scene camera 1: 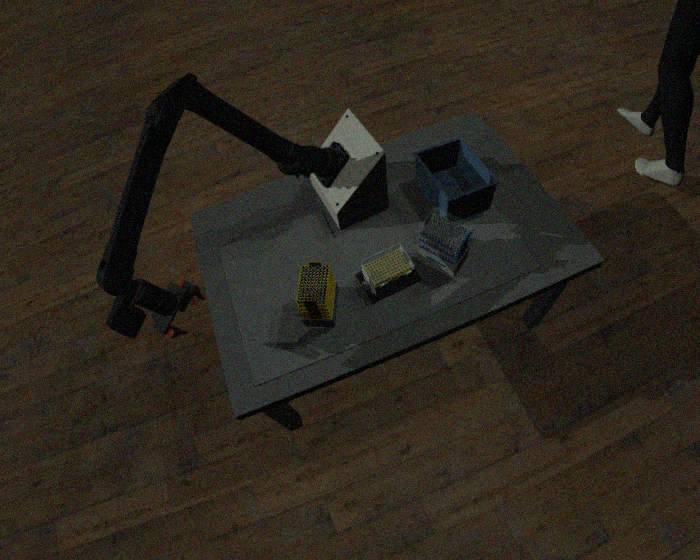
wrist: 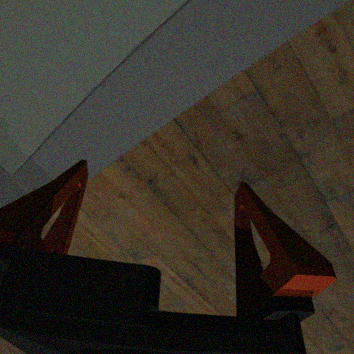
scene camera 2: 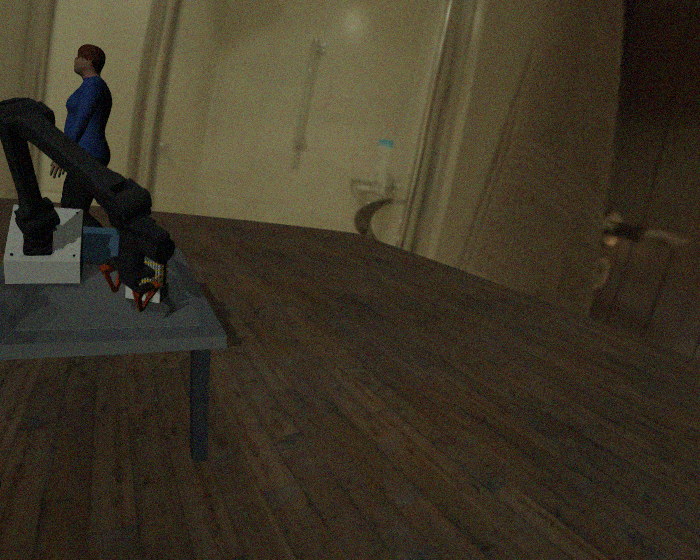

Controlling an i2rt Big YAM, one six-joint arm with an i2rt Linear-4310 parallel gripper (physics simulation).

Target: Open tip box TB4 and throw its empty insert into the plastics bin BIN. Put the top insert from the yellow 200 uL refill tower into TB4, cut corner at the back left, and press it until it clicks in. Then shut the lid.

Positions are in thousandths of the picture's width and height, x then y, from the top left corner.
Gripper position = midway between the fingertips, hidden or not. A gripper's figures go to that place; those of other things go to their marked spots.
Scene:
The gripper (scene camera 1: 279, 563) is 111 cm from the lens. A blue bin (scene camera 1: 646, 317): 138 cm from the lens.

